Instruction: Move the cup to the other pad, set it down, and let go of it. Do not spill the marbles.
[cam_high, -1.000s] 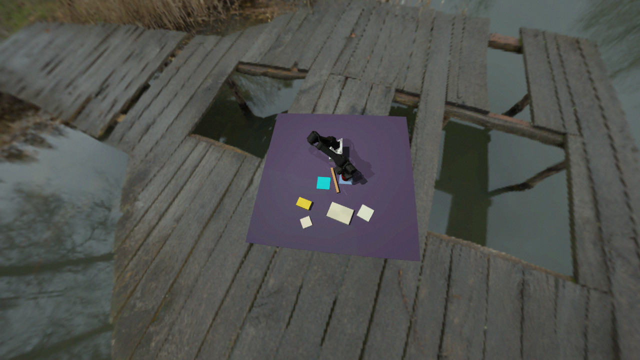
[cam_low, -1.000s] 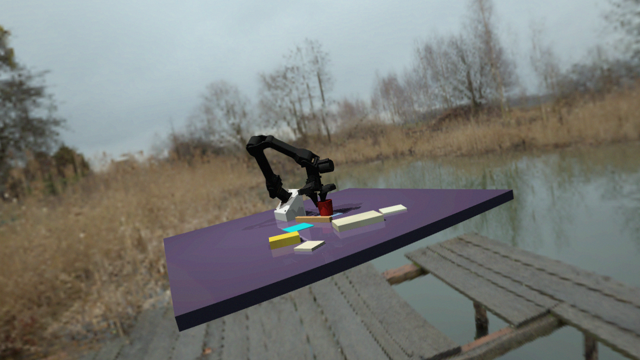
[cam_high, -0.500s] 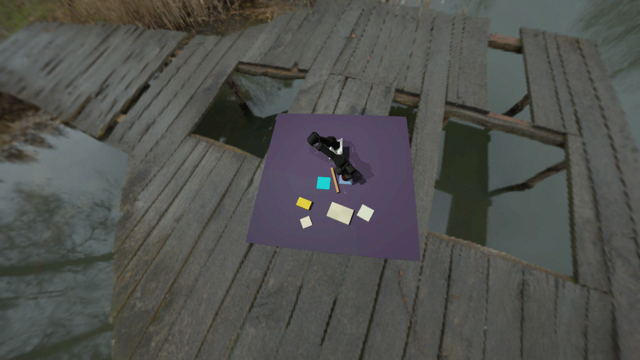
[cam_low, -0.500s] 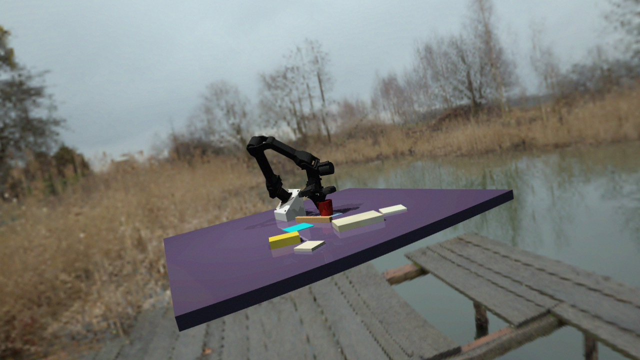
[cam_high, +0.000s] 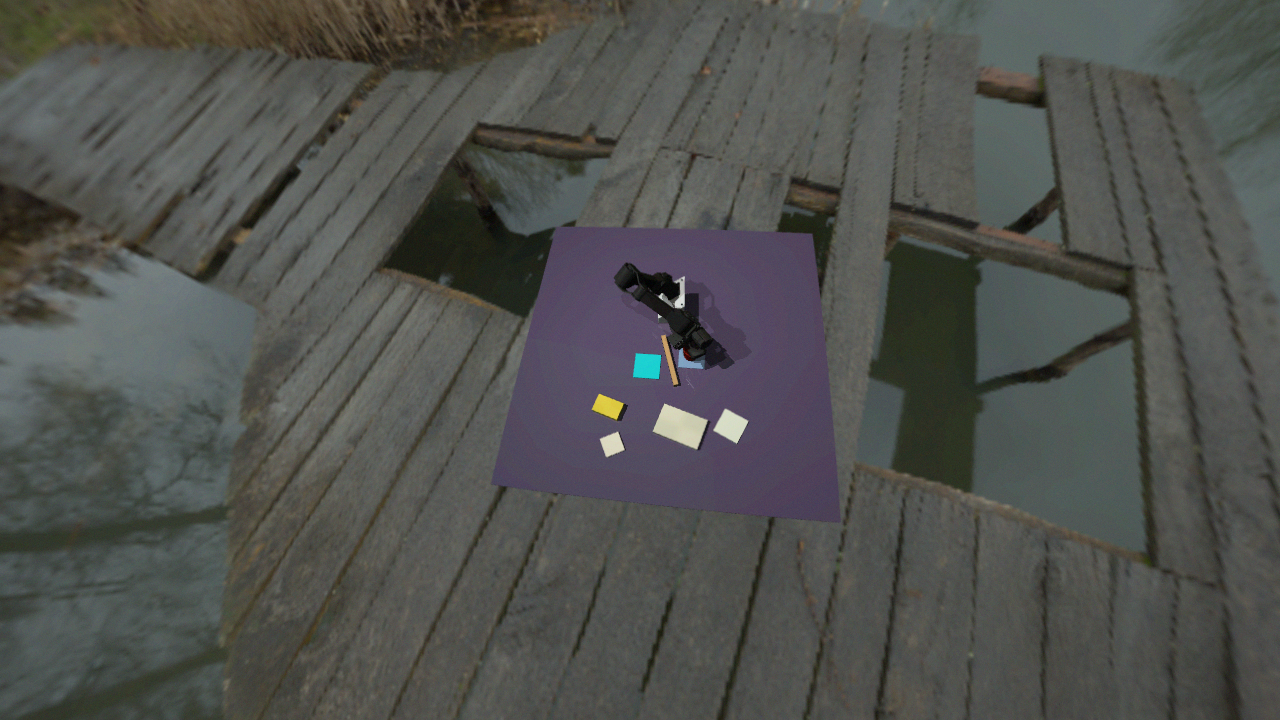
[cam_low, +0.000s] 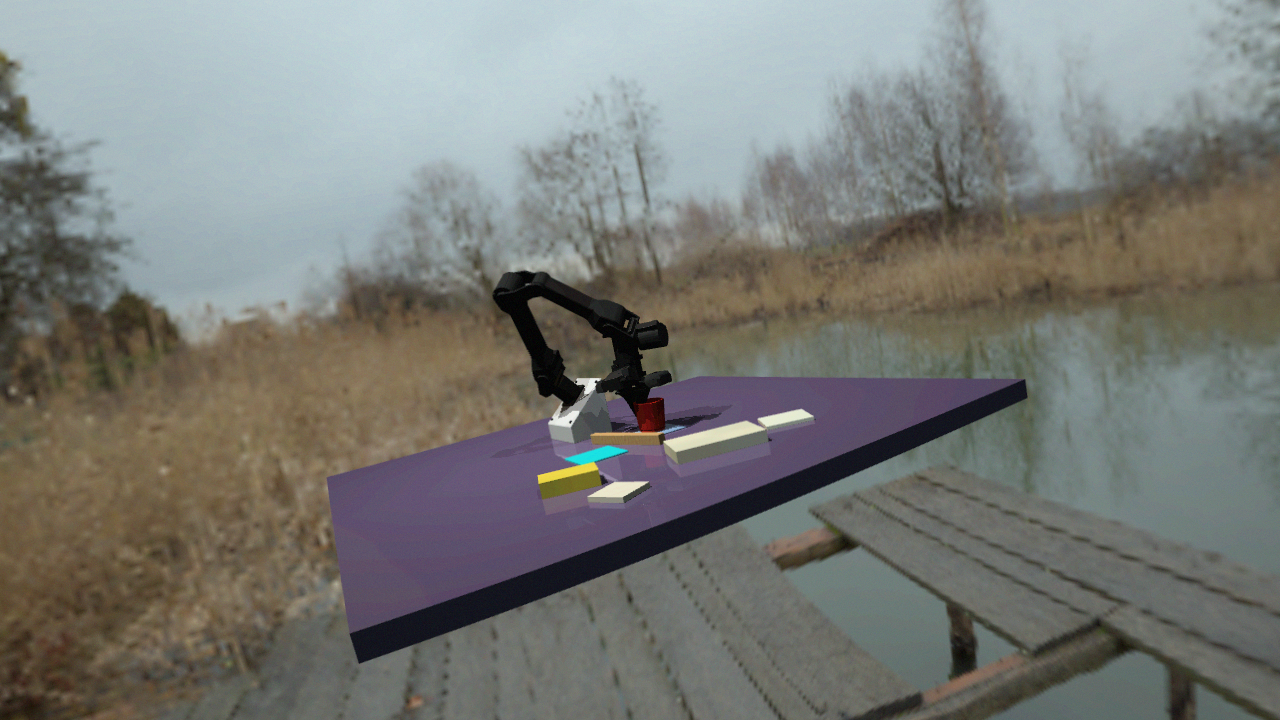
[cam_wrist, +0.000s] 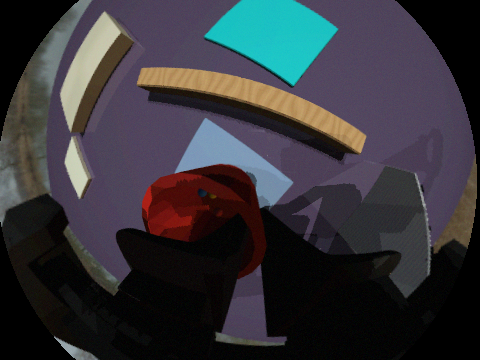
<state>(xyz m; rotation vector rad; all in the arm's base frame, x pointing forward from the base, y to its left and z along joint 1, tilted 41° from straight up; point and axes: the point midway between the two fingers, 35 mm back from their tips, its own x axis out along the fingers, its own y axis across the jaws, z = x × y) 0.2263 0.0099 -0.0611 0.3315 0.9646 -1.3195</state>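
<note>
Right now the pale blue pad is 30 mm ahead of my gripper tip, 20 mm to the left of it and 50 mm below it. Round my gripper tip: cyan pad: 70 mm ahead, 170 mm to the right, 50 mm below; thin wooden bar: 50 mm ahead, 80 mm to the right, 40 mm below; red cup: 30 mm ahead, 10 mm to the left.
</note>
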